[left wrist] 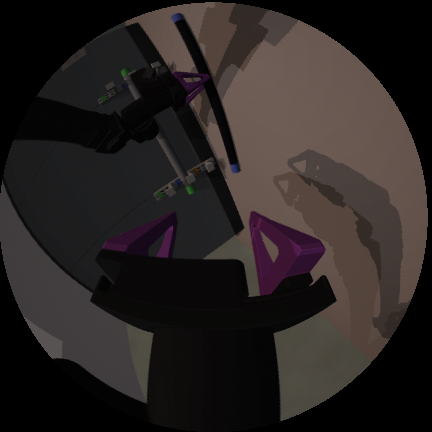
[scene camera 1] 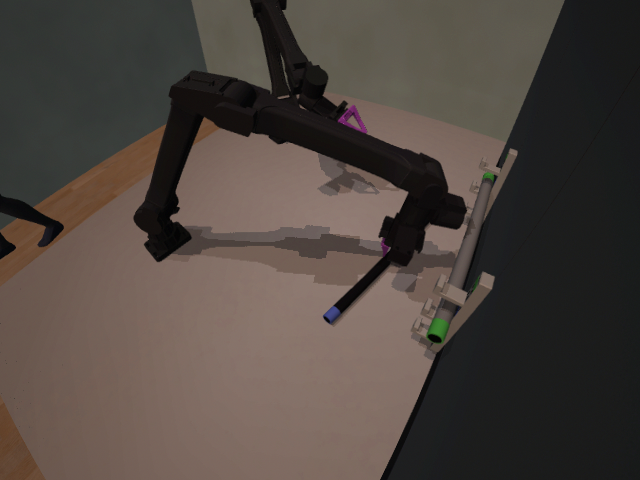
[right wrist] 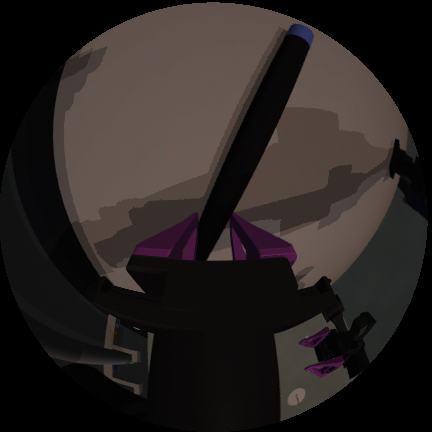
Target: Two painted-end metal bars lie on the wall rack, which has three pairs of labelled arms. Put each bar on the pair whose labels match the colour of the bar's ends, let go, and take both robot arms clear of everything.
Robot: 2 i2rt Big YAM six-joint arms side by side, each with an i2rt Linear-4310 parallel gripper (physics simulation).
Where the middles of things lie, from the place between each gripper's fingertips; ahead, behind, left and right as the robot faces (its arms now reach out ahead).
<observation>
I see the black blue-ended bar point(scene camera 1: 335, 311) 10 mm ahead of my right hand and 20 mm to the left of it. Round my right hand: rack upright point(scene camera 1: 501, 173) (180 mm ahead, 230 mm to the left, 130 mm above); then grey green-ended bar point(scene camera 1: 457, 278) (160 mm ahead, 20 mm to the left, 140 mm above).
The black blue-ended bar lies 190 mm to the right of my left hand, 180 mm below it and 180 mm ahead of it. The rest, counted from my left hand: rack upright (350 mm ahead, 50 mm below, 20 mm to the left); then grey green-ended bar (330 mm ahead, 190 mm to the right, 50 mm below).
</observation>
